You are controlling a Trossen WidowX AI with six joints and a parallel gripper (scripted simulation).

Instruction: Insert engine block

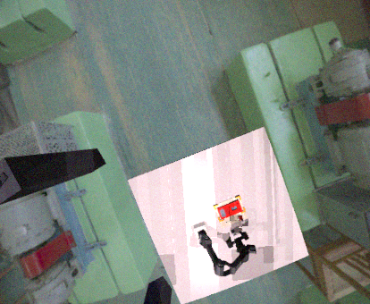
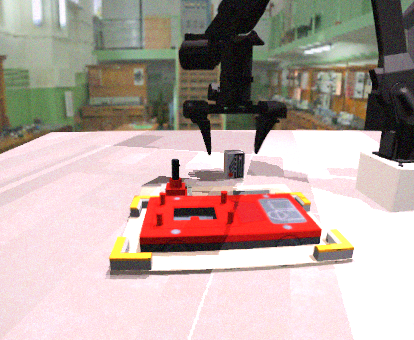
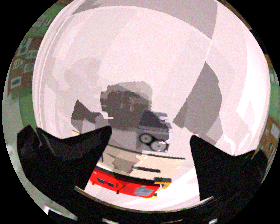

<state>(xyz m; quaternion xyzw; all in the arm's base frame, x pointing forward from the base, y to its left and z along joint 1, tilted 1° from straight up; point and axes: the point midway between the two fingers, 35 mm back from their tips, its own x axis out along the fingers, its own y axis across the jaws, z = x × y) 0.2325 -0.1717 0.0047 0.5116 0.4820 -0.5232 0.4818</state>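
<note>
Now: the engine block 20 mm below my gripper tip and 10 mm behind it.
</note>
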